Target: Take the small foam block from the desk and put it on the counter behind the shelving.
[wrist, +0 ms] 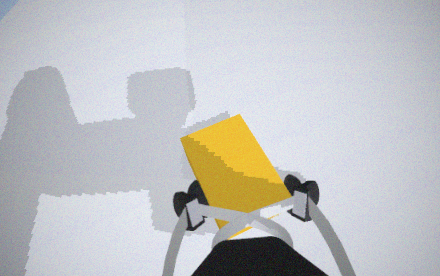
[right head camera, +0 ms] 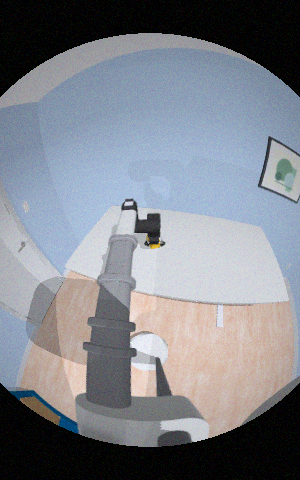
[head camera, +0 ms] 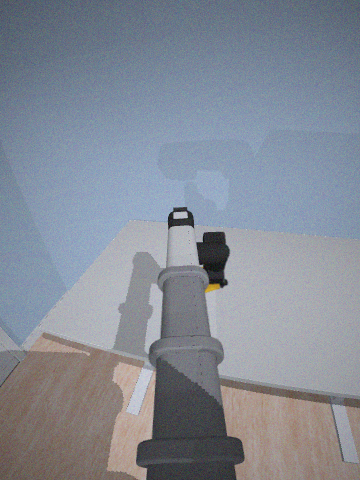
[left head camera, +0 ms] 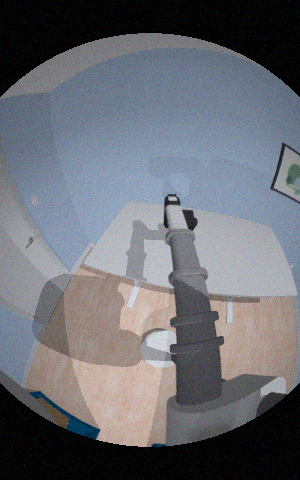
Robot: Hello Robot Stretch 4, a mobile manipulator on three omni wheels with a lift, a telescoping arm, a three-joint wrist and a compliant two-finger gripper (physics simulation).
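Where they show: gripper, fingertip midpoint: [wrist: 245, 192] [head camera: 210, 284]; robot's base, link origin: [right head camera: 147, 350] [left head camera: 160, 347].
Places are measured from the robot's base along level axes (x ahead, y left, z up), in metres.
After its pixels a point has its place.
The small foam block [wrist: 235, 165] {x 0.681, y -0.091, z 0.970 m} [right head camera: 155, 246] {x 0.637, y -0.103, z 0.937 m} [head camera: 213, 288] {x 0.639, y -0.106, z 0.936 m} is yellow and lies at an angle at the white desk top [wrist: 360, 90] {x 0.776, y -0.254, z 0.923 m} [head camera: 290, 310] {x 0.527, y -0.355, z 0.923 m} [left head camera: 245, 260] {x 0.475, y -0.540, z 0.923 m} [right head camera: 215, 270] {x 0.441, y -0.442, z 0.922 m}. My gripper [wrist: 245, 192] {x 0.670, y -0.098, z 0.925 m} [right head camera: 154, 243] {x 0.670, y -0.098, z 0.925 m} is shut on the block: one dark fingertip presses its left edge and the other its right corner, in the wrist view. The block's near end is partly hidden by the gripper. In the head camera view the arm hides part of the gripper. In the left head camera view the block does not show. The shelving and the counter do not show in these views.
A blue wall [head camera: 180, 100] {x 1.175, y -0.025, z 1.535 m} stands right behind the desk. A round white object [left head camera: 159, 348] {x 0.003, y 0.020, z 0.187 m} [right head camera: 149, 350] {x 0.013, y -0.031, z 0.187 m} stands on the wood floor in front of the desk. A door [right head camera: 25, 260] {x 0.647, y 1.353, z 0.723 m} is at the left. A framed picture [right head camera: 284, 172] {x 0.837, y -1.186, z 1.511 m} hangs at the right.
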